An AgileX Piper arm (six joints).
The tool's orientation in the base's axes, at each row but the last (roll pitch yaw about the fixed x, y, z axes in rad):
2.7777 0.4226 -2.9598
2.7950 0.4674 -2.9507
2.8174 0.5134 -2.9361
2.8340 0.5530 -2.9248
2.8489 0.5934 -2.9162
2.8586 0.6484 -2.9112
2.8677 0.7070 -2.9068
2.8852 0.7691 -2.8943
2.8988 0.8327 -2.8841
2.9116 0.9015 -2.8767
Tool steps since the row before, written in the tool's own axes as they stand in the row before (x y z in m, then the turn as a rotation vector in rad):
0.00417 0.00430 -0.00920 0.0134 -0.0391 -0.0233
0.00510 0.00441 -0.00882 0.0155 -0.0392 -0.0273
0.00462 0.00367 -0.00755 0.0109 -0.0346 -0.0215
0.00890 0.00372 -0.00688 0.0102 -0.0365 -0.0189
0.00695 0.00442 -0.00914 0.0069 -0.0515 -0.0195
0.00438 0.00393 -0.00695 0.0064 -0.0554 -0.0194
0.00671 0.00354 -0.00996 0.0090 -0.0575 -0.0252
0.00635 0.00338 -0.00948 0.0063 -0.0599 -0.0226
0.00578 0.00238 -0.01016 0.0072 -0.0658 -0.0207
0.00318 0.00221 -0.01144 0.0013 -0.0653 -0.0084
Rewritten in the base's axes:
-0.00796 -0.00071 0.00753 -0.0071 -0.0469 0.0017
-0.00902 -0.00057 0.00645 -0.0103 -0.0490 0.0041
-0.00816 -0.00060 0.00498 -0.0057 -0.0417 0.0028
-0.01165 -0.00107 0.00186 -0.0033 -0.0422 0.0006
-0.01144 -0.00099 0.00443 0.0046 -0.0553 -0.0007
-0.00839 -0.00008 0.00355 0.0066 -0.0587 -0.0013
-0.01179 -0.00209 0.00366 0.0023 -0.0634 0.0008
-0.01140 -0.00198 0.00279 0.0067 -0.0640 0.0004
-0.01119 -0.00308 0.00275 0.0098 -0.0686 -0.0025
-0.01060 -0.00335 0.00473 0.0214 -0.0620 -0.0052

